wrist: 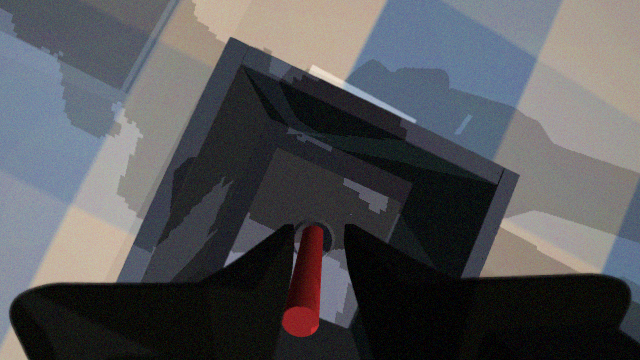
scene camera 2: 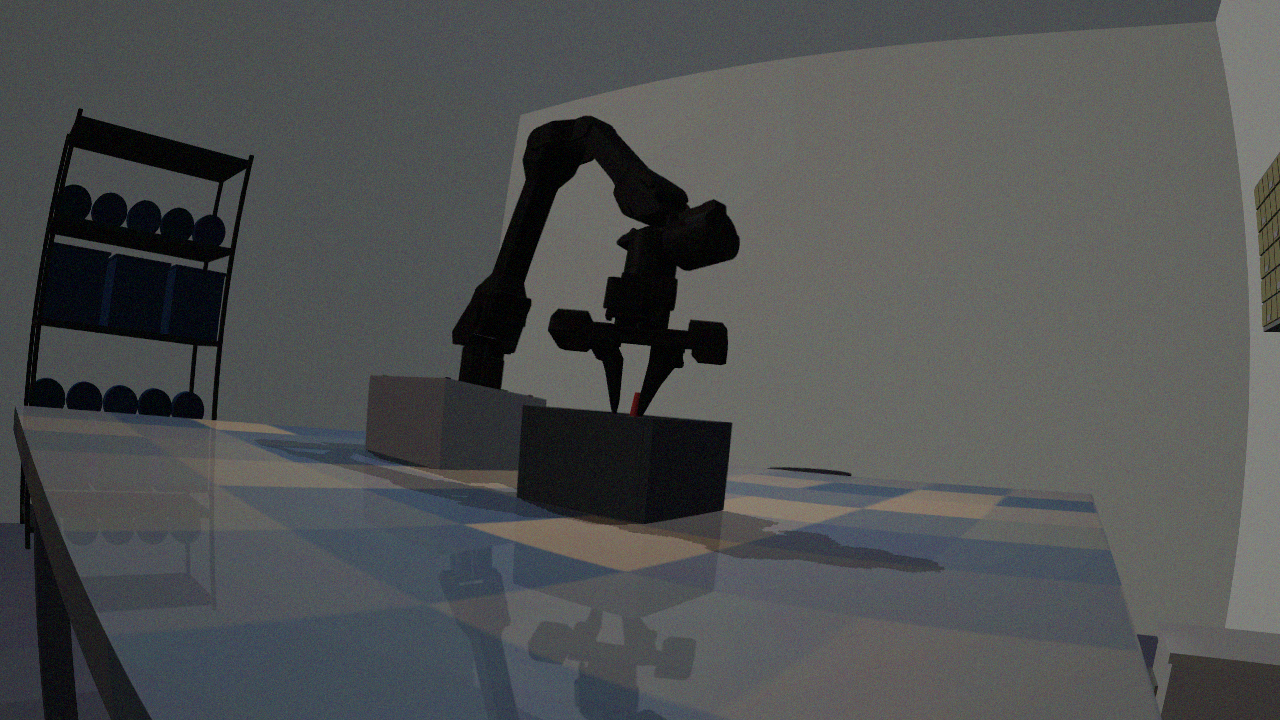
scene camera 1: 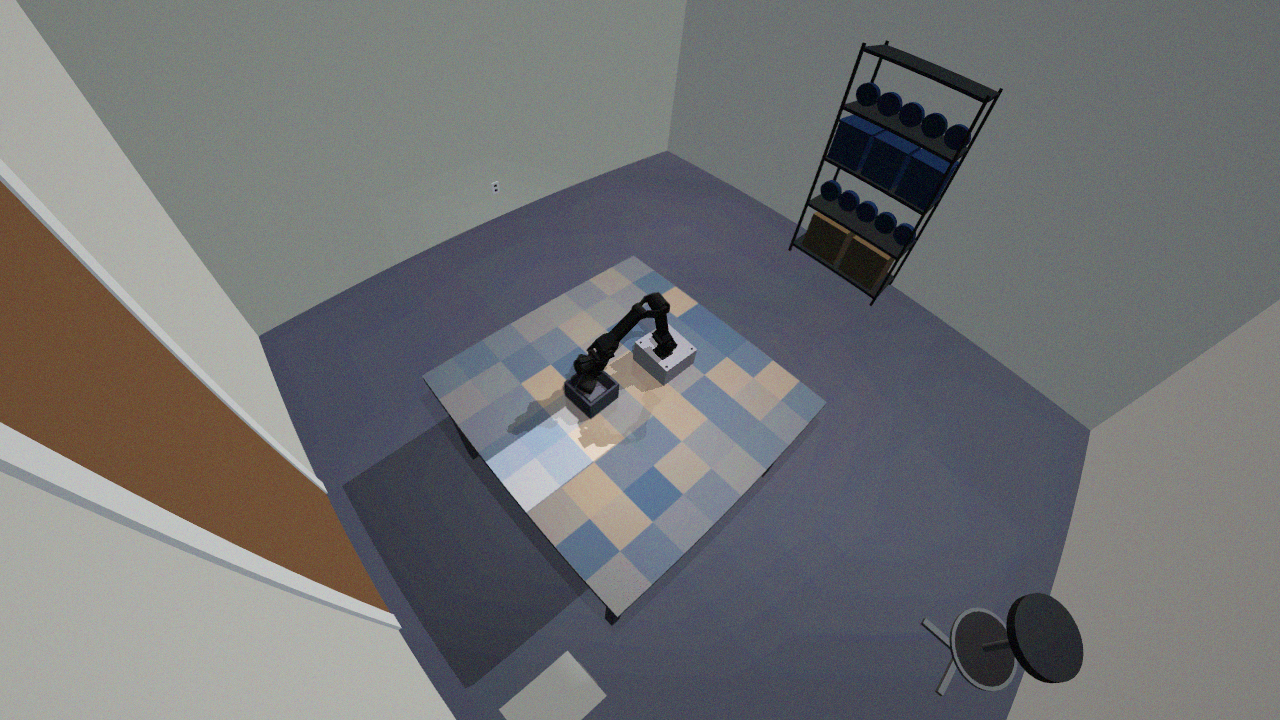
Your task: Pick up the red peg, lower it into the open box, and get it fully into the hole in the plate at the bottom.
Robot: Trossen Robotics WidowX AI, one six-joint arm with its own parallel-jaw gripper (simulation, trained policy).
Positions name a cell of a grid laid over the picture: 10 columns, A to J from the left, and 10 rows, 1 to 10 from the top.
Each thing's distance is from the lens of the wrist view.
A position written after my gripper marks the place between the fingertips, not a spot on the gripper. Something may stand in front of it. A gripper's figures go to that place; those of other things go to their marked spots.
my gripper (wrist: E7): 0.11 m
dark box (wrist: H6): 0.17 m
red peg (wrist: E9): 0.10 m
The marked spots on the red peg and the dark box are 0.11 m apart.
